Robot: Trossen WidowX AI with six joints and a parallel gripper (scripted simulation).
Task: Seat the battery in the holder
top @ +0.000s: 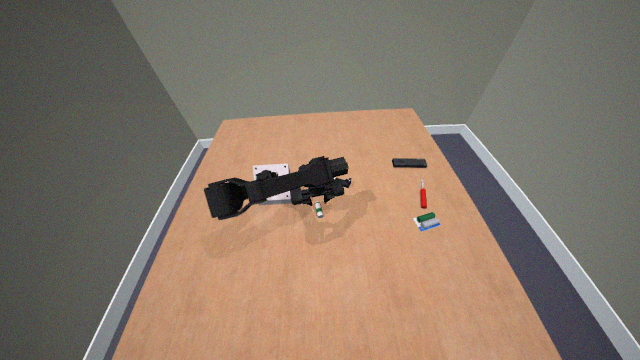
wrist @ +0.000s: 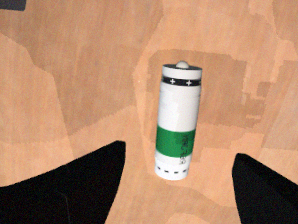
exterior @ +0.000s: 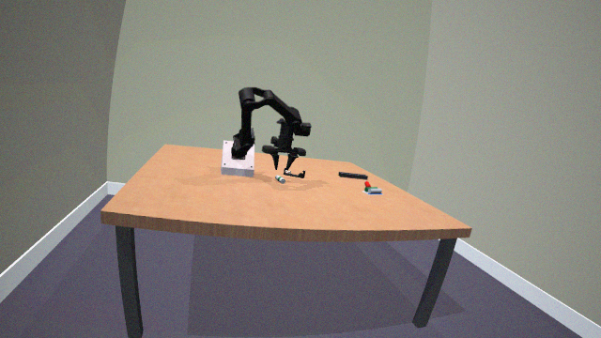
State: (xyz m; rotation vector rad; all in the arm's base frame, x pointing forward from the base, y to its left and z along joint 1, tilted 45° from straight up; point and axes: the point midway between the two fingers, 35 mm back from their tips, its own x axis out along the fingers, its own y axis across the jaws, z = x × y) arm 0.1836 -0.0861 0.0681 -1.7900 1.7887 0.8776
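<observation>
Right now my gripper tip is 40 mm above the white battery. Also, from my gripper tip: red screwdriver 460 mm ahead, 30 mm to the left, 40 mm below.
</observation>
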